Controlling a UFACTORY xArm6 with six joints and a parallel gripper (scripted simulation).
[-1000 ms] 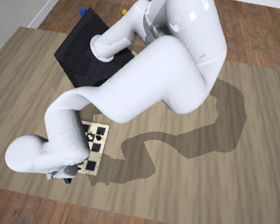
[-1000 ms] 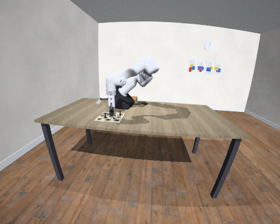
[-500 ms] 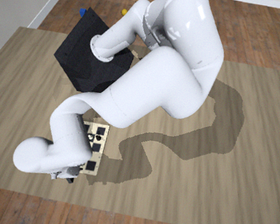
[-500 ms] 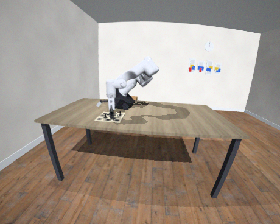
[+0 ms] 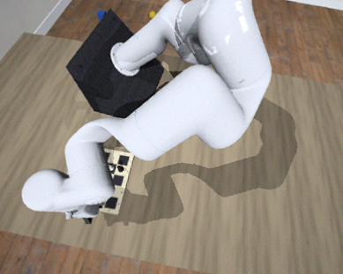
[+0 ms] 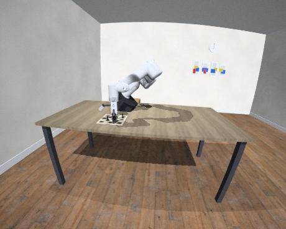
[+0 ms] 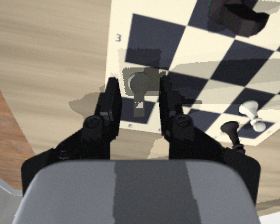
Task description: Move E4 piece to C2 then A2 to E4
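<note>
The black piece is 3 cm behind my hand, 8 cm to the right of it and 2 cm below it. Also, from my hand: black pawn: 12 cm behind, 3 cm to the left, 1 cm below; then chessboard: 7 cm behind, 4 cm to the right, 3 cm below.
</note>
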